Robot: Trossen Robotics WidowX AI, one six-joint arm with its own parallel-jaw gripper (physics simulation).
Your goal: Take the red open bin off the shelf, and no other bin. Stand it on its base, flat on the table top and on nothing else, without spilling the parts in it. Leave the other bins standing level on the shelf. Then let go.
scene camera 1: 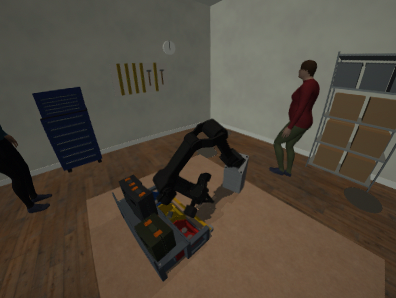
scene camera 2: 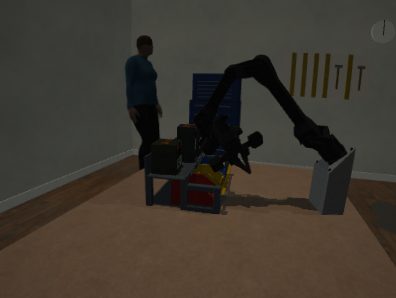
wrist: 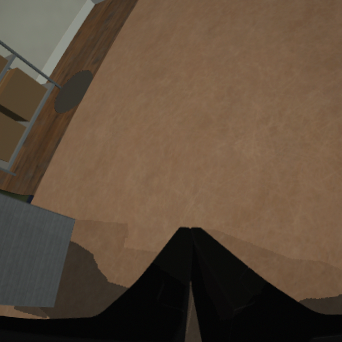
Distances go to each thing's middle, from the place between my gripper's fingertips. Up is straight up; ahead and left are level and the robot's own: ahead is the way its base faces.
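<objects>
There is the green case (scene camera 2: 166,154), and my hand is 260 mm short of it, 70 mm to the right of it and, finally, 30 mm below it.
</objects>
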